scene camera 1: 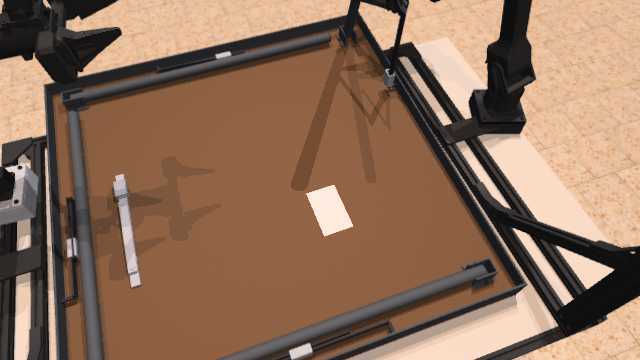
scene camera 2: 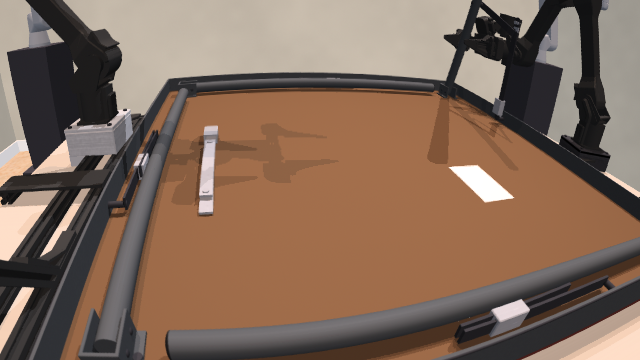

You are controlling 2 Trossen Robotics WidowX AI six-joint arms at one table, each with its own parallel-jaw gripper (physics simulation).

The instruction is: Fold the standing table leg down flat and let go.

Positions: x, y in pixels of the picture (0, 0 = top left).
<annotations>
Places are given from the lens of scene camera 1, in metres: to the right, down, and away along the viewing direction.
pale bar [scene camera 1: 120, 185]: -0.40, 0.01, 0.90
white rectangle [scene camera 1: 329, 210]: 0.02, 0.06, 0.88
brown tabletop [scene camera 1: 218, 165]: -0.21, -0.03, 0.94
</annotations>
